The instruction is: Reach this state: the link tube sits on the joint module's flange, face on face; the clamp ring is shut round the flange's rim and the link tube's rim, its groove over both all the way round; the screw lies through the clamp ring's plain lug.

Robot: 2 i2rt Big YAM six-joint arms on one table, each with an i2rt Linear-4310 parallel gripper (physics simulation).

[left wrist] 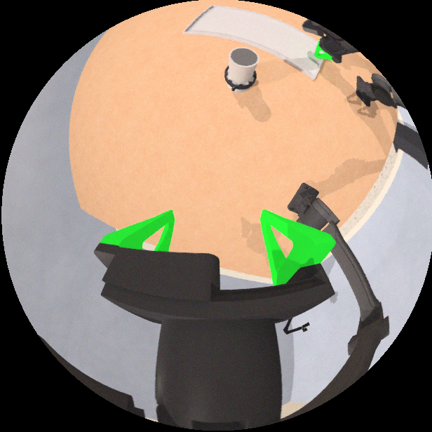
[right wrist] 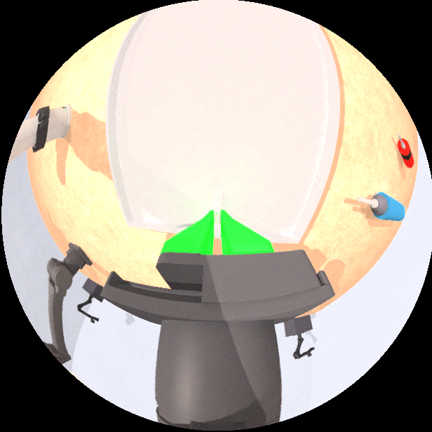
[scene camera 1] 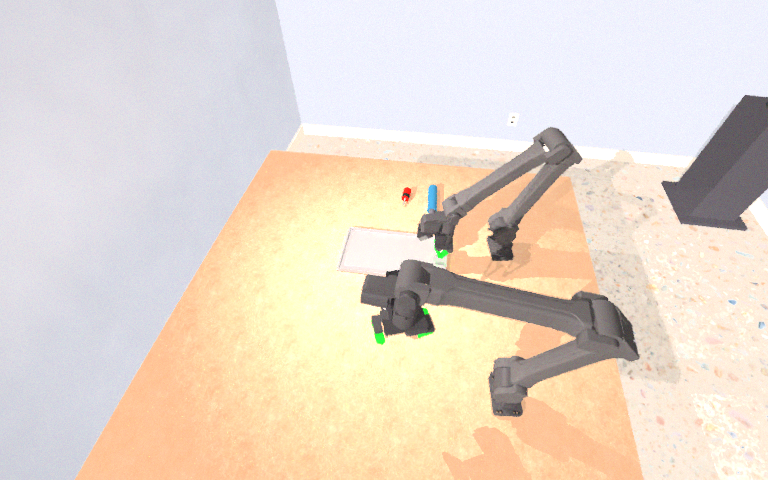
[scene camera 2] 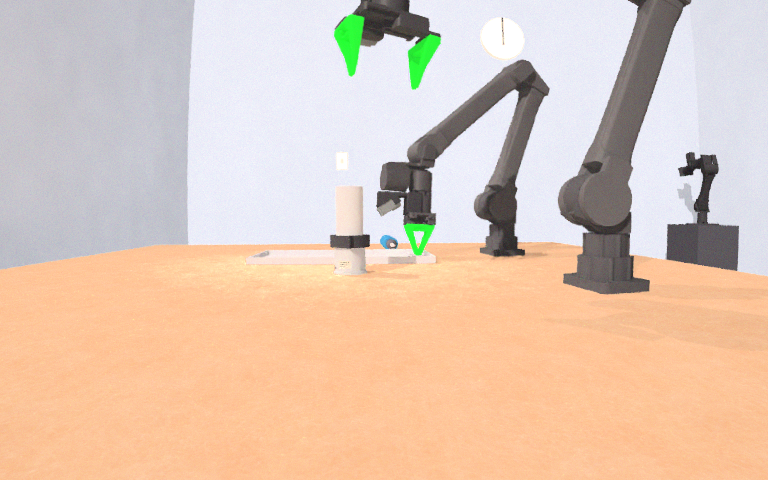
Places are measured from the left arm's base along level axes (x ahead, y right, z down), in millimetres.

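Where they show: left gripper, between the fingertips: (scene camera 1: 399, 339) (scene camera 2: 384, 81); right gripper, between the fingertips: (scene camera 1: 440, 257) (scene camera 2: 417, 255); left arm's base, origin of its link: (scene camera 1: 504, 395) (scene camera 2: 604, 287); right arm's base, origin of its link: (scene camera 1: 499, 248) (scene camera 2: 501, 254).
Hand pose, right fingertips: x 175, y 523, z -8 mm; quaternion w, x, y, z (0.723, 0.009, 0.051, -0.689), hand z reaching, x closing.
Things, the pixels of their top centre, and the offset from my right fingertips. "spot": a spot on its surface instead.
- pale link tube, centre of its top: (scene camera 2: 349, 186) dx +185, dy -255, dz -152 mm
- joint module, centre of its top: (scene camera 2: 349, 238) dx +185, dy -255, dz -56 mm
- dark clamp ring, a spot on its surface: (scene camera 2: 349, 240) spot: dx +189, dy -300, dz -55 mm
- blue-handled tool, a spot on its surface: (scene camera 1: 432, 197) spot: dx +24, dy +310, dz -32 mm
The pale link tube (scene camera 2: 349, 209) stands upright on the joint module (scene camera 2: 350, 263), with the dark clamp ring (scene camera 2: 349, 240) round their joint; they also show in the left wrist view (left wrist: 243, 66). In scene camera 1 my left arm hides them. My right gripper (scene camera 2: 417, 251) is down at the near right corner of the white tray (scene camera 2: 337, 256). Its fingers (right wrist: 217, 219) are shut on a thin pale screw (right wrist: 217, 201) that stands between the tips. My left gripper (scene camera 2: 381, 77) is open and empty, high above the table (left wrist: 215, 225).
A blue-handled tool (scene camera 1: 432, 197) and a small red one (scene camera 1: 406, 193) lie on the table beyond the tray (scene camera 1: 387, 250). Both arm bases stand along the table's right side in scene camera 1. A dark stand is off the table at the far right.
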